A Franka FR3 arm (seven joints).
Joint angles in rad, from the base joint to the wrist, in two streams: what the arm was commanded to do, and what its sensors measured. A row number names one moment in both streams.
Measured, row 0:
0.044, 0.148, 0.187, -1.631, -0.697, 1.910, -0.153
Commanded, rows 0 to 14:
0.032, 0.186, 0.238, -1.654, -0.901, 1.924, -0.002
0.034, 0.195, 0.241, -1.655, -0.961, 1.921, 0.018
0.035, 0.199, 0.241, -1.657, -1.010, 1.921, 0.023
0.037, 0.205, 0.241, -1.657, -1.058, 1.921, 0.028
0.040, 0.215, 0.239, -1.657, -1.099, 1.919, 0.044
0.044, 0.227, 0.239, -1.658, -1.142, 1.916, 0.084
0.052, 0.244, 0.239, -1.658, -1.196, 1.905, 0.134
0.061, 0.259, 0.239, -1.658, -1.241, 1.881, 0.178
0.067, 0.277, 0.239, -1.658, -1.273, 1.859, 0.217
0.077, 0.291, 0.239, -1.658, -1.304, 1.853, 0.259
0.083, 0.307, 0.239, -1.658, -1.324, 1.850, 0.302
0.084, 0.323, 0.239, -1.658, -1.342, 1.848, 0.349
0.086, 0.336, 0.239, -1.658, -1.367, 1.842, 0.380
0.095, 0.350, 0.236, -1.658, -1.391, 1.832, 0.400
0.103, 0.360, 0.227, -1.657, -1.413, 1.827, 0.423
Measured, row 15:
0.087, 0.326, 0.235, -1.658, -1.334, 1.855, 0.331
